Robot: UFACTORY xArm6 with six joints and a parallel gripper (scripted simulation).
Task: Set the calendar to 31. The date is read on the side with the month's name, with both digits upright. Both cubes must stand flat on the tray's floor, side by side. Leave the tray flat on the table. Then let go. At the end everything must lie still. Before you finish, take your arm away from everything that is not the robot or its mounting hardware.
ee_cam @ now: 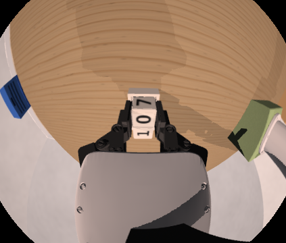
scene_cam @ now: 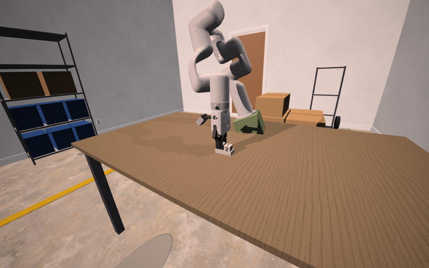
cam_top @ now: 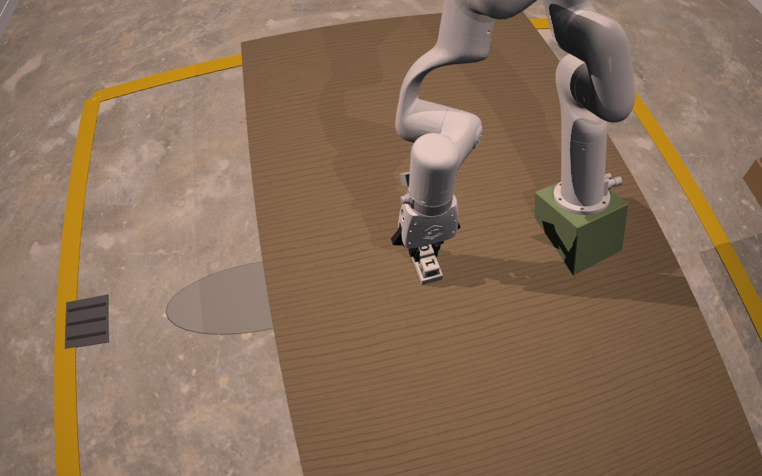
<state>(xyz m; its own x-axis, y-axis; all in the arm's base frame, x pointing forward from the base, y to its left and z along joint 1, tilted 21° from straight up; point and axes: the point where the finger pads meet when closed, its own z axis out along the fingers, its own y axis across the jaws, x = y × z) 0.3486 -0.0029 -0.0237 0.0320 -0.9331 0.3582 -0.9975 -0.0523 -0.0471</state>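
My gripper is now 3 cm above the tray and 2 cm to the right of it. From my hand the other things lie so: cube (3 cm to the left, 2 cm below).
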